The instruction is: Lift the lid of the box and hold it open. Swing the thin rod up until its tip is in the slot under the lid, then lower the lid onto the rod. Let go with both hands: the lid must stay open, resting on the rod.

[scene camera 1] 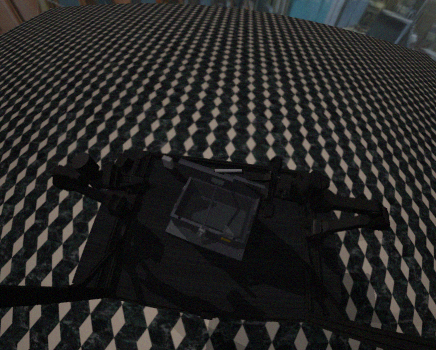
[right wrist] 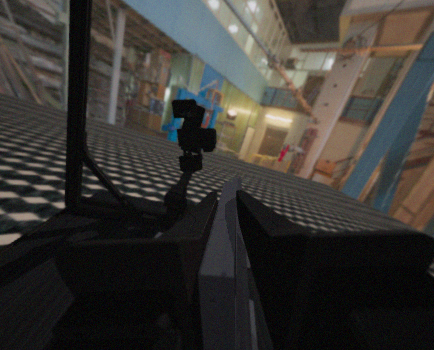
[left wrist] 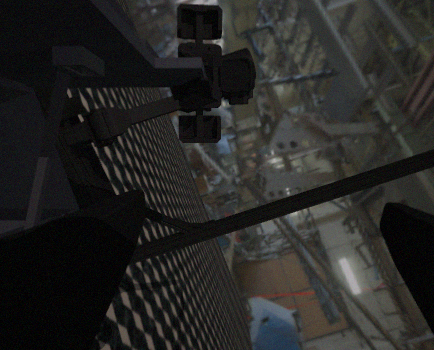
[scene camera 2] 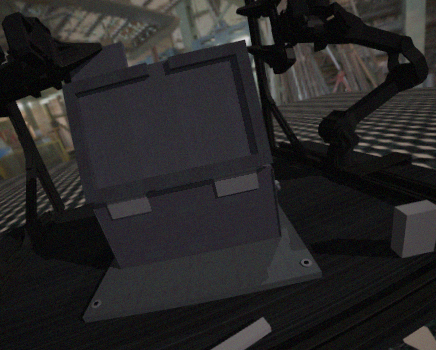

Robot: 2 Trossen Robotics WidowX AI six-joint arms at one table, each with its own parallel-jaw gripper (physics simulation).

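Frame: origin at the left arm's base, x back, y left, z down, level; metres.
Seen in the pictures: left gripper, fingertip midpoint: [scene camera 1: 150, 182] [right wrist: 186, 136] [left wrist: 262, 208] [scene camera 2: 240, 29]; right gripper, fingertip midpoint: [scene camera 1: 244, 180] [right wrist: 226, 196] [left wrist: 203, 71] [scene camera 2: 103, 48]; left arm's base, link origin: [scene camera 1: 124, 212] [right wrist: 171, 218] [scene camera 2: 341, 164]; right arm's base, link origin: [scene camera 1: 310, 236] [left wrist: 69, 138].
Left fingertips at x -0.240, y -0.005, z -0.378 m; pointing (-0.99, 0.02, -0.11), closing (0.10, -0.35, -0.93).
Observation:
Offsets run from my left fingertips to a thing's middle. "pt": to the spot under its first point. Level surfaces: height alone.
The grey box {dx -0.202, dy +0.077, dz +0.297 m} [scene camera 1: 180, 205] [scene camera 2: 192, 222] stands on its base plate {pt dx -0.233, dy +0.209, dz +0.385 m} [scene camera 2: 199, 278] with the lid {dx -0.211, dy +0.115, dz +0.142 m} [scene camera 1: 216, 172] [scene camera 2: 164, 121] raised nearly upright at the back. My right gripper [scene camera 1: 270, 171] [scene camera 2: 95, 53] [right wrist: 226, 196] is shut on the lid's grey edge tab {dx -0.291, dy +0.055, dz +0.027 m} [right wrist: 219, 257] at the top corner and holds the lid up. My left gripper [scene camera 1: 153, 161] [scene camera 2: 265, 32] [left wrist: 262, 208] is wide open and empty. It hangs in the air beside the lid's other top corner.
A black frame post [scene camera 2: 260, 90] [right wrist: 77, 104] with a slanted brace stands close beside the lid. A dark bar [left wrist: 320, 192] crosses the left wrist view. A short white strip {dx -0.243, dy +0.332, dz +0.392 m} [scene camera 1: 228, 170] [scene camera 2: 246, 335] lies on the dark mat {dz +0.397 m} [scene camera 1: 182, 278] behind the box.

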